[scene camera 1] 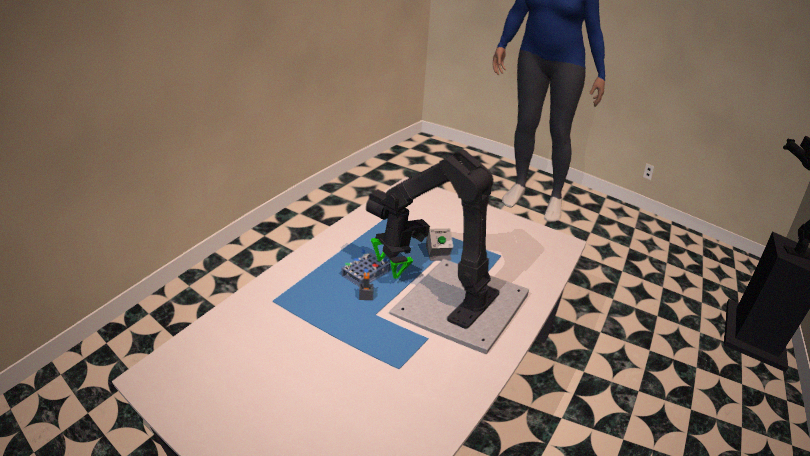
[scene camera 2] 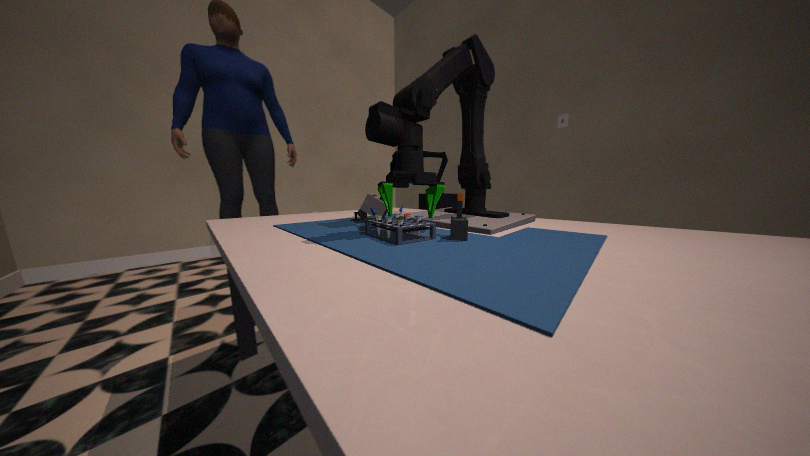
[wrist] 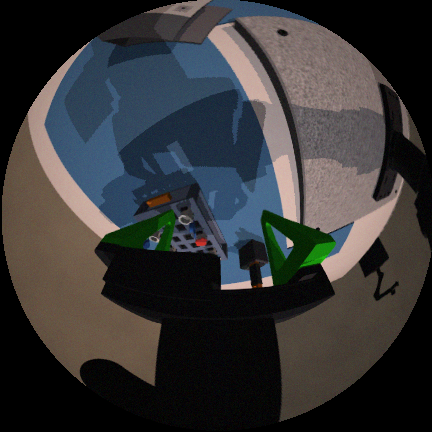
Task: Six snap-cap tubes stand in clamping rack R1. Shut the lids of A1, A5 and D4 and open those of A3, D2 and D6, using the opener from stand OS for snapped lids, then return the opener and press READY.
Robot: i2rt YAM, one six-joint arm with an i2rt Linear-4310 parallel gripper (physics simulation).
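Frame: origin at the arm's base, x ahead, y right, z down, level; millimetres.
Seen in the pictures: gripper, fingertip midpoint: (scene camera 1: 387,269) (scene camera 2: 411,218) (wrist: 217,214); arm's base, origin of the base link: (scene camera 1: 474,306) (scene camera 2: 474,213).
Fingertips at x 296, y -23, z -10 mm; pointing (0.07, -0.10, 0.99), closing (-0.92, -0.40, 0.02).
Offsets run from my fingertips to a thing's top centre. "spot": to the spot under its first point. Level surfaces: height alone.
The grey clamping rack R1 @[dx +62, dy -26, dz -30 mm] (scene camera 1: 354,277) (scene camera 2: 398,235) (wrist: 211,220) stands on the blue mat with small tubes in it. In the wrist view an open tube mouth @[spot: dx +31, dy +12, dz -8 mm] (wrist: 185,219) and a red cap @[dx +31, dy -23, dz -13 mm] (wrist: 201,242) show; the lids are too small to match to their slots, and the left finger hides part of the rack. My gripper (scene camera 1: 388,267) (scene camera 2: 410,215) (wrist: 217,214) is open and empty, with green fingers, above the rack's side nearer the arm base. The orange-topped opener @[dx -14, dy -122, dz -56 mm] (scene camera 1: 366,276) (scene camera 2: 459,198) (wrist: 255,275) stands upright in the dark stand OS @[dx -14, dy -122, dz -11 mm] (scene camera 1: 366,293) (scene camera 2: 459,228) (wrist: 252,252).
The grey box with the green READY button @[spot: dx -65, dy +193, dz -39 mm] (scene camera 1: 441,240) stands beyond the gripper from the opener stand. The arm stands on a speckled base plate (scene camera 1: 422,308) (scene camera 2: 510,222) (wrist: 340,75) beside the blue mat @[dz +29 mm] (scene camera 1: 323,300) (scene camera 2: 510,266). A person (scene camera 1: 552,84) (scene camera 2: 232,96) stands beyond the table.
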